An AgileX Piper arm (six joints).
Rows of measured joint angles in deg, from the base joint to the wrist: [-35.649, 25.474, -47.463, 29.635, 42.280, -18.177]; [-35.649, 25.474, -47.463, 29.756, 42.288, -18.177]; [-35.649, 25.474, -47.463, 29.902, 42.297, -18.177]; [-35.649, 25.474, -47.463, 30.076, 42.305, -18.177]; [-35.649, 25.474, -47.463, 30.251, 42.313, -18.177]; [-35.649, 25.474, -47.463, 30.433, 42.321, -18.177]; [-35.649, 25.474, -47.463, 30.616, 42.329, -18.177]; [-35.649, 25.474, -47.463, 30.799, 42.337, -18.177]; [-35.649, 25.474, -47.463, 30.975, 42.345, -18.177]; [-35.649, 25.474, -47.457, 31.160, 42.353, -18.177]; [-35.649, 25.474, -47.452, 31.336, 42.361, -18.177]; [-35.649, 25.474, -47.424, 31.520, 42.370, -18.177]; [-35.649, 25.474, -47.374, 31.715, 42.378, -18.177]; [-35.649, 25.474, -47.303, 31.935, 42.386, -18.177]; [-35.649, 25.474, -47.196, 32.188, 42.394, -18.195]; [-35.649, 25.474, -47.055, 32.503, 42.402, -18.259]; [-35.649, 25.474, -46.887, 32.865, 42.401, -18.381]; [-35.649, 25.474, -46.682, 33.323, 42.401, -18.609]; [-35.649, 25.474, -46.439, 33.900, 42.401, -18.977]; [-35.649, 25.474, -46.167, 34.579, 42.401, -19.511]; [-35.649, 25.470, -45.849, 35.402, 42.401, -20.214]
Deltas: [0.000, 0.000, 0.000, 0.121, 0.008, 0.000]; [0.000, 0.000, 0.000, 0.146, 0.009, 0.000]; [0.000, 0.000, 0.000, 0.174, 0.008, 0.000]; [0.000, 0.000, 0.000, 0.175, 0.008, 0.000]; [0.000, 0.000, 0.000, 0.182, 0.008, 0.000]; [0.000, 0.000, 0.000, 0.183, 0.008, 0.000]; [0.000, 0.000, 0.000, 0.183, 0.008, 0.000]; [0.000, 0.000, 0.000, 0.176, 0.008, 0.000]; [0.000, 0.000, 0.006, 0.185, 0.008, 0.000]; [0.000, 0.000, 0.005, 0.176, 0.008, 0.000]; [0.000, 0.000, 0.028, 0.184, 0.009, 0.000]; [0.000, 0.000, 0.050, 0.195, 0.008, 0.000]; [0.000, 0.000, 0.071, 0.220, 0.008, 0.000]; [0.000, 0.000, 0.107, 0.253, 0.008, -0.018]; [0.000, 0.000, 0.141, 0.315, 0.008, -0.064]; [0.000, 0.000, 0.168, 0.362, -0.001, -0.122]; [0.000, 0.000, 0.205, 0.458, 0.000, -0.228]; [0.000, 0.000, 0.243, 0.577, 0.000, -0.368]; [0.000, 0.000, 0.272, 0.679, 0.000, -0.534]; [0.000, -0.004, 0.318, 0.823, 0.000, -0.703]
